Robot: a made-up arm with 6 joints.
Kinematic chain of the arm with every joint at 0, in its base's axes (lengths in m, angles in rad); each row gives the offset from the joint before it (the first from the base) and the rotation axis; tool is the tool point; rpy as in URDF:
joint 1: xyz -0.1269 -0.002 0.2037 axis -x
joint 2: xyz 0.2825 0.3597 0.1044 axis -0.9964 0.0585 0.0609
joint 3: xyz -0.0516 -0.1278 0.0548 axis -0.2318 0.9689 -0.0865
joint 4: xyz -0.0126 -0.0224 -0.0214 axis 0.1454 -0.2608 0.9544
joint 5: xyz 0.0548 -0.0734 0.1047 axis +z
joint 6: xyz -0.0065 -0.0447 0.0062 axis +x
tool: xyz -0.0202 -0.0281 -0.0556 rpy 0 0 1.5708
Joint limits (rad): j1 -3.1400..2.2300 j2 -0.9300..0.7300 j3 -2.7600..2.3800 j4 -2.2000..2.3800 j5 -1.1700..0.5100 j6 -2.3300..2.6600
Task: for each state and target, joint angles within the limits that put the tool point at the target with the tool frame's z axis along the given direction. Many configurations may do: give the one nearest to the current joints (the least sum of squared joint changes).
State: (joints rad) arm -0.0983 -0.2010 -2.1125 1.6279 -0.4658 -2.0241
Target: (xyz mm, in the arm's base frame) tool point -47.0 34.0 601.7 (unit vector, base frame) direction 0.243 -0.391 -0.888
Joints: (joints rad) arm -0.6224 0.4187 -1.8342 2.2723 -0.0212 -1.0586
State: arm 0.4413 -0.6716 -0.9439 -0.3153 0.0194 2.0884
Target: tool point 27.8 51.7 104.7 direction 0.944 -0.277 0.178
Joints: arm 1.1435 -0.7773 -1.0688 0.2473 0.5100 2.3893
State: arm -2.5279 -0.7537 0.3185 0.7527 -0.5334 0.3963
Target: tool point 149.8 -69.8 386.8 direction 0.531 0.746 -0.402
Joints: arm -2.1088 -0.9300 1.1911 0.6024 -0.3025 0.9478
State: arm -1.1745 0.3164 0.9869 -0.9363 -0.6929 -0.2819
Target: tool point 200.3 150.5 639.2 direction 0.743 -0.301 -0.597
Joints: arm -0.4936 0.5255 1.5483 -1.2211 -0.7892 -0.5012
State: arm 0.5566 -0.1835 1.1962 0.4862 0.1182 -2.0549
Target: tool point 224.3 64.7 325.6 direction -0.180 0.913 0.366
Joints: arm 0.2015 -0.2684 0.7488 0.5462 -0.0709 -1.3890
